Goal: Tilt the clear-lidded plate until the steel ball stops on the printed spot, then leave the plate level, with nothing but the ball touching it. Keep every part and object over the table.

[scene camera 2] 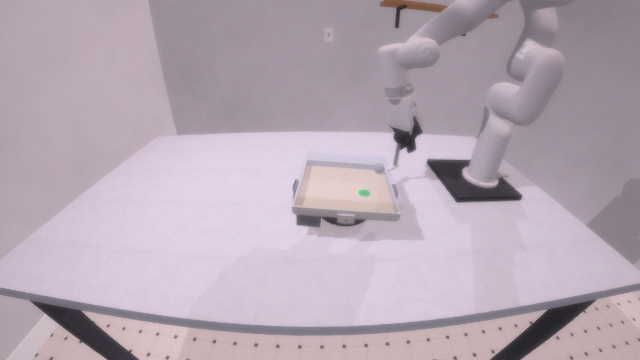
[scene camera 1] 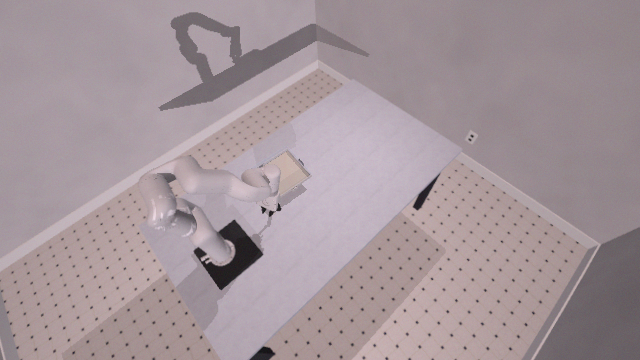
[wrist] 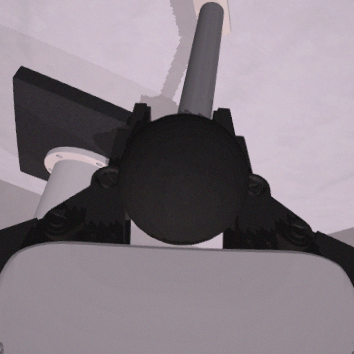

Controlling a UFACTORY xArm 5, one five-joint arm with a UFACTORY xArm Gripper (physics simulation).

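Visible: the gripper, together with a clear-lidded plate.
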